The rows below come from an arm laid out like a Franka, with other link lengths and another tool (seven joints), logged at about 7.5 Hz.
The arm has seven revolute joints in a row. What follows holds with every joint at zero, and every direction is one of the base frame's.
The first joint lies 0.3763 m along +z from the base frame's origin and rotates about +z.
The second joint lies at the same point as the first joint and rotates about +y.
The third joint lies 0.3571 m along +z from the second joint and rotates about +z.
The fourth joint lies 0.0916 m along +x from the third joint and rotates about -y.
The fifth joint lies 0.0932 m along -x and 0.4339 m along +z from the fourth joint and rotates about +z.
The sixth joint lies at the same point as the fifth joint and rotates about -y.
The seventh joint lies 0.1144 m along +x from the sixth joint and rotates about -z.
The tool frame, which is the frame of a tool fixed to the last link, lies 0.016 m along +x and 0.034 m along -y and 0.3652 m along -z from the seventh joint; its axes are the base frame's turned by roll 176.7, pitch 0 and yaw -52.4 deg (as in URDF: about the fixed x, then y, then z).
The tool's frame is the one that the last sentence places.
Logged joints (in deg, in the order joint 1, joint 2, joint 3, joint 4, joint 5, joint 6, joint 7), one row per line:
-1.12 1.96 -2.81 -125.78 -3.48 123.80 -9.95
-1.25 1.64 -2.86 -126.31 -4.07 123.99 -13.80
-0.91 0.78 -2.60 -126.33 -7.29 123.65 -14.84
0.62 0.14 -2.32 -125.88 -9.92 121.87 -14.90
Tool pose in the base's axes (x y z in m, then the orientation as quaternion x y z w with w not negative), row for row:
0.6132 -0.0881 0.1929 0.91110 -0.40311 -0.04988 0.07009
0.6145 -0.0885 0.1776 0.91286 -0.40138 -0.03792 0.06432
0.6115 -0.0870 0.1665 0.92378 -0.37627 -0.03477 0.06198
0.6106 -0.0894 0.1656 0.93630 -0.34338 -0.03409 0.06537
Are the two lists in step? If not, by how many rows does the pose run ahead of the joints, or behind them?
The pose runs 2 rows behind the joints: the pose in row i belongs to the joints in row i - 2.
